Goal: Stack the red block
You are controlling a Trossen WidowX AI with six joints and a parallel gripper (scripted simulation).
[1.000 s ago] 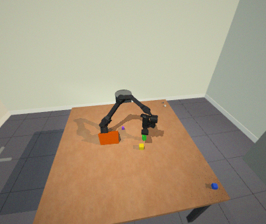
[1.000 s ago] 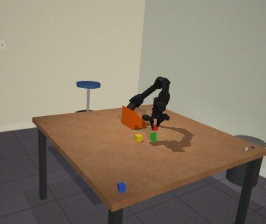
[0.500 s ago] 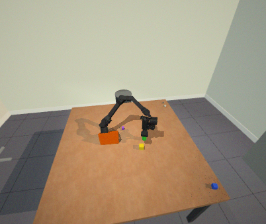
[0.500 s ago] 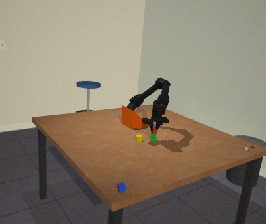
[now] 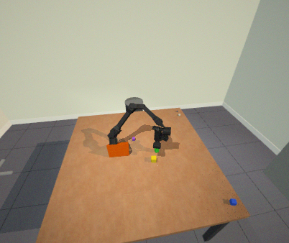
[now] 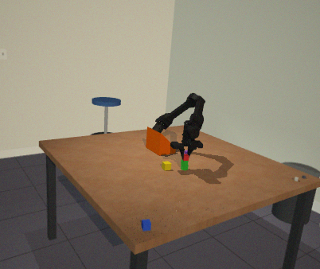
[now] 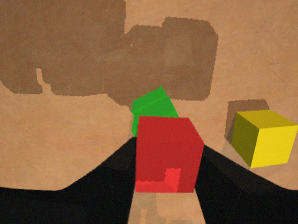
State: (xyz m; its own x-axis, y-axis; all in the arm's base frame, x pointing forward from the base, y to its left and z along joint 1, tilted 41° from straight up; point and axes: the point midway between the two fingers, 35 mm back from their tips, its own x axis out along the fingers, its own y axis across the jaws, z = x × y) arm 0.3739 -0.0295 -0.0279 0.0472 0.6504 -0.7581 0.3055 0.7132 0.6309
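My gripper tip is 10 mm below the red block. The rest, counted from my gripper tip: yellow cube 50 mm behind, 100 mm to the right, 50 mm below; purple cube 190 mm behind, 180 mm to the left, 60 mm below; blue cube 390 mm ahead, 540 mm to the right, 50 mm below.
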